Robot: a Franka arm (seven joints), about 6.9 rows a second.
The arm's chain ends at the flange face. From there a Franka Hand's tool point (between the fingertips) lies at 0.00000 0.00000 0.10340 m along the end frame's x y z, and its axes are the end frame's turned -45 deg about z.
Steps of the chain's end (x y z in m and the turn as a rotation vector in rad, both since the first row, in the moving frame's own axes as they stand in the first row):
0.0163 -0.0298 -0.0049 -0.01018 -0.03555 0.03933
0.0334 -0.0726 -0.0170 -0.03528 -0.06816 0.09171
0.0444 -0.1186 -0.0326 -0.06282 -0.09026 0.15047
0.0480 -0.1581 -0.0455 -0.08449 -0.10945 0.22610
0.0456 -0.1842 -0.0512 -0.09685 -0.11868 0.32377
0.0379 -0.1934 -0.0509 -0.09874 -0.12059 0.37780
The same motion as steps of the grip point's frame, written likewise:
0.0293 -0.0115 -0.0050 0.01794 -0.03234 0.03933
0.0675 -0.0305 -0.0173 0.02325 -0.07314 0.09171
0.1043 -0.0553 -0.0332 0.01940 -0.10824 0.15047
0.1319 -0.0812 -0.0465 0.01765 -0.13714 0.22610
0.1473 -0.1021 -0.0524 0.01544 -0.15240 0.32377
0.1483 -0.1145 -0.0521 0.01545 -0.15509 0.37780

